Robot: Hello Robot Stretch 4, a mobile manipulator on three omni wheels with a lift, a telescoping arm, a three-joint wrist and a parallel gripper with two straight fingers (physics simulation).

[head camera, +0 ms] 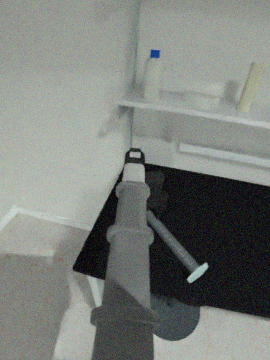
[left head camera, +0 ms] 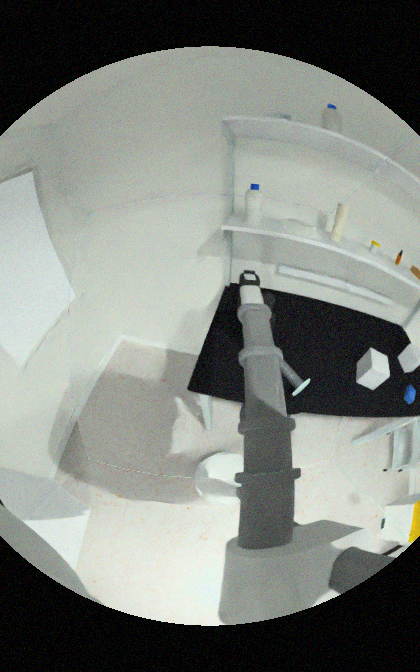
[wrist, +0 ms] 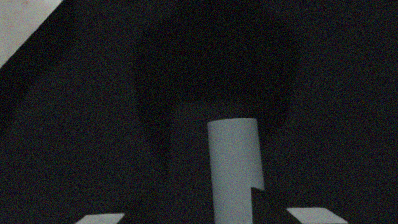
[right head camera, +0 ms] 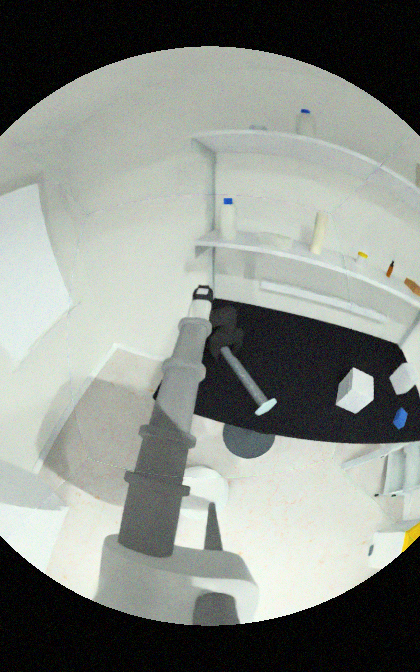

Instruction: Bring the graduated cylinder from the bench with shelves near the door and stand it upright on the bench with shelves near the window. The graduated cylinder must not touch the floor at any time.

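Places are measured from the robot's base along level axes (x ahead, y left, z up), in millimetres.
Pixels of known places: gripper, fingertip midpoint: (head camera: 148, 220) (wrist: 203, 206).
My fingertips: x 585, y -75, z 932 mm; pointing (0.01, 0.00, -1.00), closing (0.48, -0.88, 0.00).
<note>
Behind a point stands the place of what it marks.
The graduated cylinder (head camera: 175, 243) {x 474, y -173, z 943 mm} (left head camera: 291, 373) (right head camera: 243, 375) (wrist: 232, 160) {x 624, y -80, z 931 mm} is a grey tube with a pale foot, lying on its side on the black top of the bench with shelves (head camera: 225, 225) {x 616, y -443, z 887 mm} (left head camera: 320, 340) (right head camera: 300, 360). Its foot points toward the front edge. My gripper (right head camera: 226, 342) (wrist: 203, 206) {x 585, y -75, z 932 mm} is open, at the cylinder's rim end. In the wrist view that end shows between the two pale fingertips, nearer the right one, and a dark finger part covers some of it. The arm hides much of the gripper in the head view. Its exact height above the tube is unclear.
A shelf (head camera: 200, 111) {x 763, y -229, z 1343 mm} (right head camera: 250, 245) with a blue-capped bottle (head camera: 152, 80) {x 870, y -49, z 1417 mm} (right head camera: 228, 220) runs above the bench's back. White boxes (right head camera: 355, 390) and a blue object (right head camera: 400, 418) are farther right. A round dark stool (right head camera: 248, 441) and a white round one (right head camera: 206, 490) stand in front. A wall is left.
</note>
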